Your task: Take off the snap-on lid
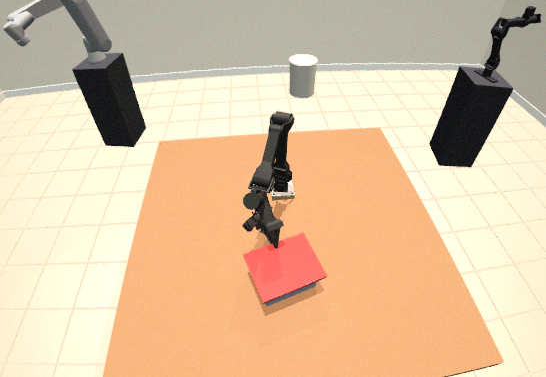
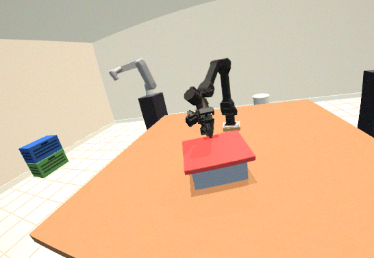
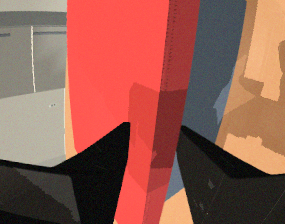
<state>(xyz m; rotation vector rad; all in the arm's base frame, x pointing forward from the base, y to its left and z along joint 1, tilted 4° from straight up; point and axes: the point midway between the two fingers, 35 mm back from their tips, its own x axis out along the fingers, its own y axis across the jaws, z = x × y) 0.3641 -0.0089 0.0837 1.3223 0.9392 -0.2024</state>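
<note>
Right now the red lid is 70 mm ahead of my gripper tip and 40 mm to the left of it. Also, from my gripper tip: grey-blue storage box (70 mm ahead, 30 mm to the left, 60 mm below).
</note>
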